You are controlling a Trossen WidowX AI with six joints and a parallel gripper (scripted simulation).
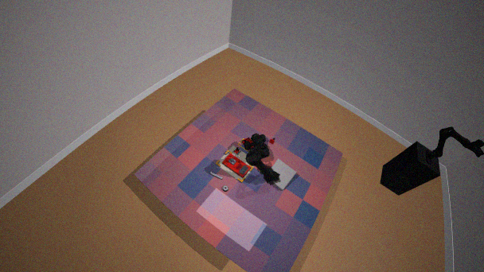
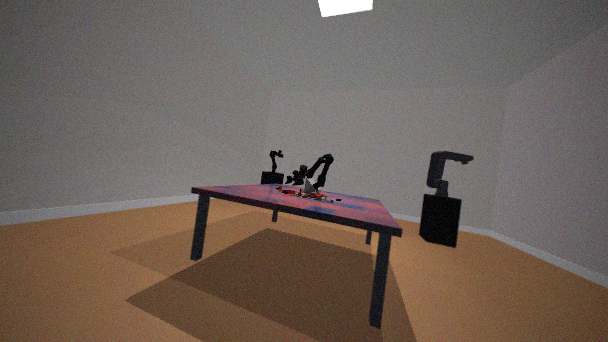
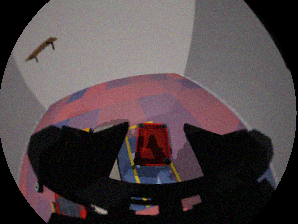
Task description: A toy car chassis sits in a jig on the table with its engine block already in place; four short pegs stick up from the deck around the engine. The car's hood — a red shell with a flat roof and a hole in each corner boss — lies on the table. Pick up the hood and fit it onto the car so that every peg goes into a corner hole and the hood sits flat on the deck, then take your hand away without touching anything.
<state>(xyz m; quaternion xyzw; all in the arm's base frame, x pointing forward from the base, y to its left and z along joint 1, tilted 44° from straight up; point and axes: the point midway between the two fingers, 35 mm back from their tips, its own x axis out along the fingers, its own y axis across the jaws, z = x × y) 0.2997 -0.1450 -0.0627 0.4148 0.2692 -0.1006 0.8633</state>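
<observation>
My gripper tip is now 70 mm above the red hood, 10 mm to the right of it and 10 mm past it. From my gripper tip the other things lie so: thin grey stick: 400 mm to the left, 70 mm below, 30 mm ahead.
</observation>
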